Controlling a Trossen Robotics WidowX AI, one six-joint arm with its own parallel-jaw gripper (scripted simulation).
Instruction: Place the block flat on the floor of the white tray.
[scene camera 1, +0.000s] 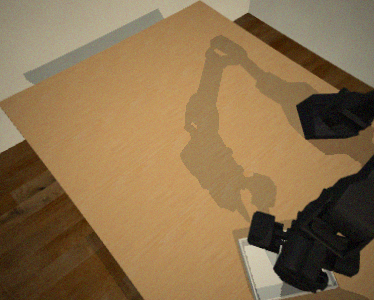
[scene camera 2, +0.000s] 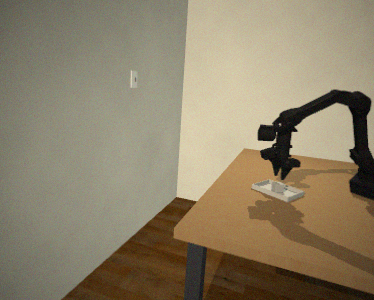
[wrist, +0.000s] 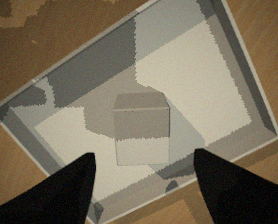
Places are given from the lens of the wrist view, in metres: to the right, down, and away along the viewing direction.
my gripper (wrist: 144, 158): 0.00, 0.02, 0.11
block (wrist: 141, 121): 0.00, 0.01, 0.13
white tray (wrist: 200, 63): 0.04, -0.04, 0.15
The marked spots on the white tray and the block are 0.06 m apart.
